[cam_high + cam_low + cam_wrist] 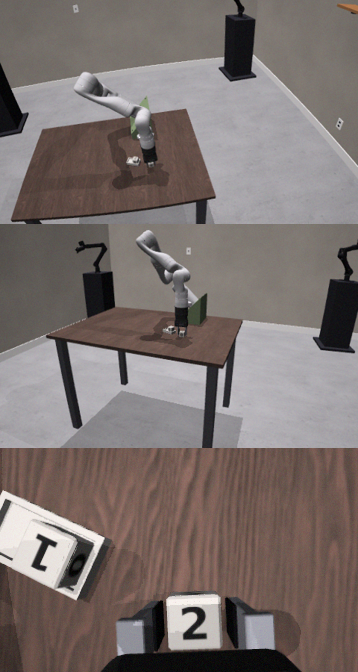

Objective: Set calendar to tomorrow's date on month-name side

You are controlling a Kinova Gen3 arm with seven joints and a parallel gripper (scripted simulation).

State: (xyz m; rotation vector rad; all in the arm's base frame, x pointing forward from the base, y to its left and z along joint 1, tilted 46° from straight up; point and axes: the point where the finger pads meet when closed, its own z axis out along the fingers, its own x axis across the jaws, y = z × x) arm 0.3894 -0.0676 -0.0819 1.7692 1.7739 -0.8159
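Right now my hand is 10 mm above the digit cube. Round my hand: white calendar tray 100 mm to the right, 50 mm behind, 20 mm below; white cube 80 mm to the right, 40 mm behind.
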